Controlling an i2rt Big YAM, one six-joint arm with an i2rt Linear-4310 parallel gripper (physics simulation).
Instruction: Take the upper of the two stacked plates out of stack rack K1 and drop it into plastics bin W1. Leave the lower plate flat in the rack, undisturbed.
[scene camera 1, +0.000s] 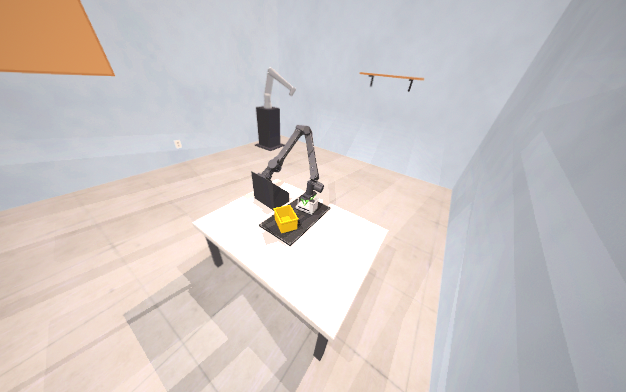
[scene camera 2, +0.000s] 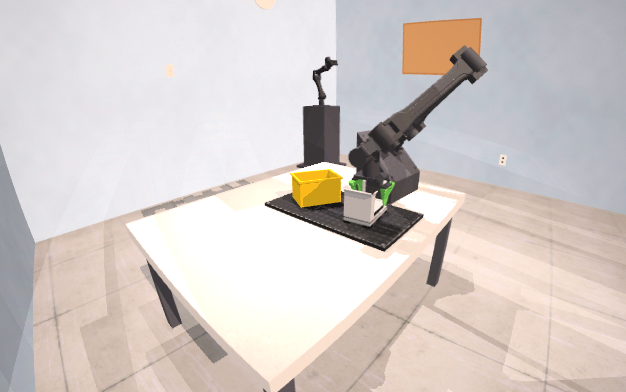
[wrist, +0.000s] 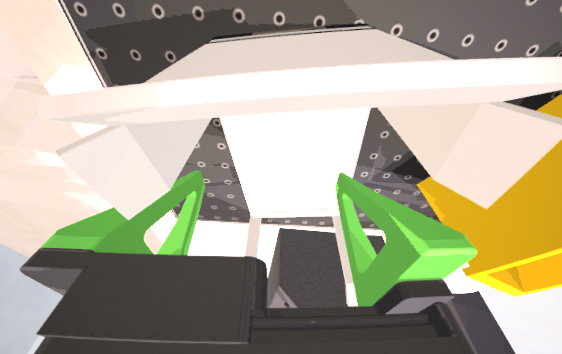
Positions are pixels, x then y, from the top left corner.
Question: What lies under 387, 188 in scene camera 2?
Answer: The gripper.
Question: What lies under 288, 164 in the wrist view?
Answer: A white plate.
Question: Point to the gripper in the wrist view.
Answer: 270, 178
